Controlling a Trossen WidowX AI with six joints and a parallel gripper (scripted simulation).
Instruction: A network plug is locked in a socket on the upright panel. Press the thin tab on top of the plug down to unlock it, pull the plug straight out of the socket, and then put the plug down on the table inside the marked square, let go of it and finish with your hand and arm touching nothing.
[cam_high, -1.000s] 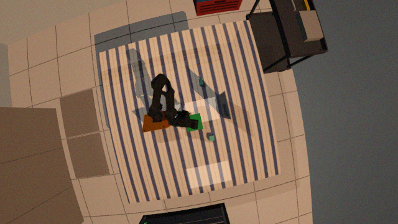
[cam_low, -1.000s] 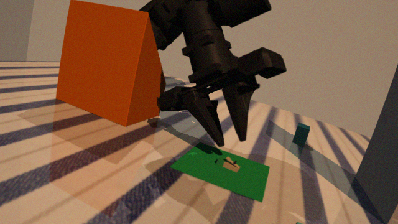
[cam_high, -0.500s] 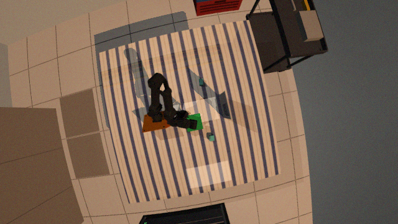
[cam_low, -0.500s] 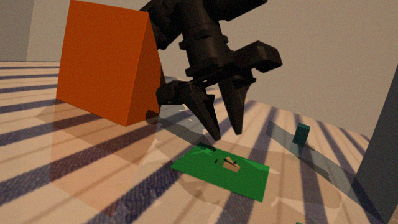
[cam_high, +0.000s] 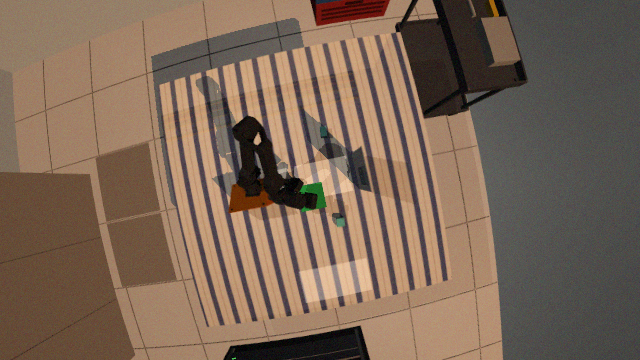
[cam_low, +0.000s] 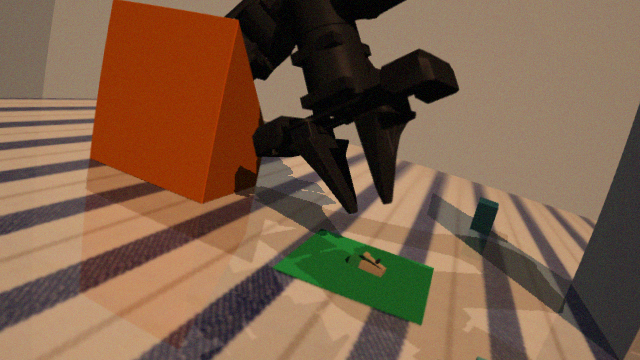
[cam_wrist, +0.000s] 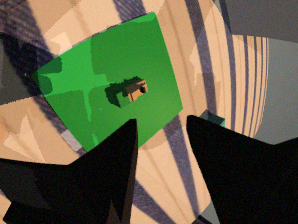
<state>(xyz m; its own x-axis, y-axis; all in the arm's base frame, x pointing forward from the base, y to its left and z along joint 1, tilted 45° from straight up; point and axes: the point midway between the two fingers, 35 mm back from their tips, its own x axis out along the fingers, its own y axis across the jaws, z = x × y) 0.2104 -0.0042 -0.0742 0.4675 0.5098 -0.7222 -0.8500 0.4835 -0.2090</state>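
My gripper tip is 50 mm above the network plug, 10 mm to the right of it and 10 mm short of it. Also, from my gripper tip: green marked square (50 mm below, 10 mm ahead); dark upright panel (240 mm ahead, 90 mm to the left, 80 mm above).
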